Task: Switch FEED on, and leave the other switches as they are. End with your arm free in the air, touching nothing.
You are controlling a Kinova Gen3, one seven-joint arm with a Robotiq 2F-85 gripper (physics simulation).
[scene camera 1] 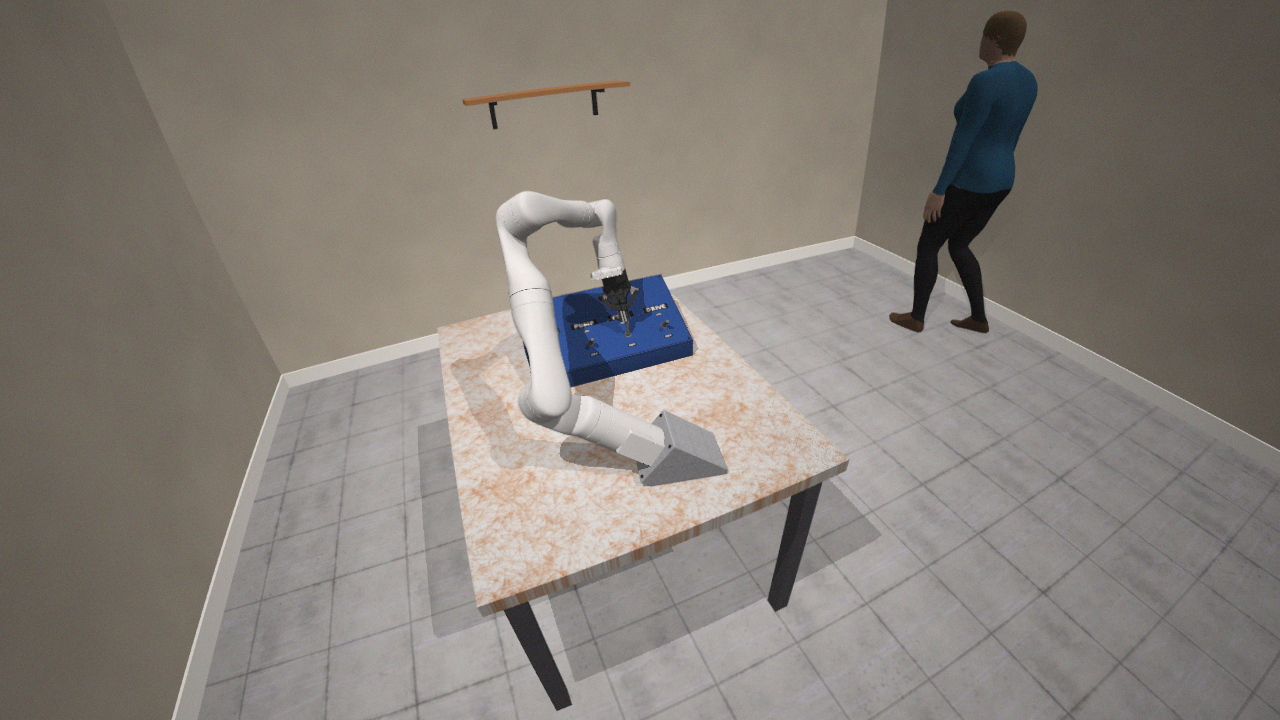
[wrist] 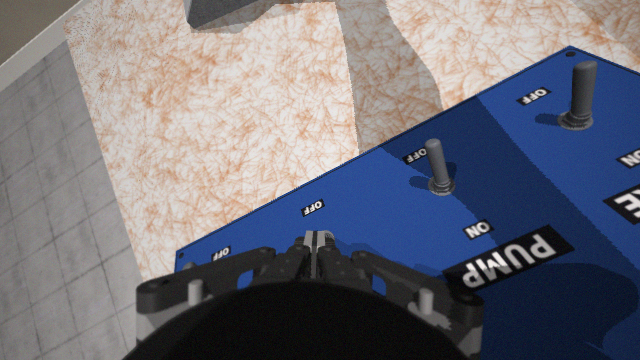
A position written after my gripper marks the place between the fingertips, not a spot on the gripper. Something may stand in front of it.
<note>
In view: my gripper [scene camera 1: 626, 321] and a blue switch panel [scene camera 1: 580, 316].
My gripper also shows in the wrist view [wrist: 314, 243]. The blue switch panel is seen too in the wrist view [wrist: 532, 220].
</note>
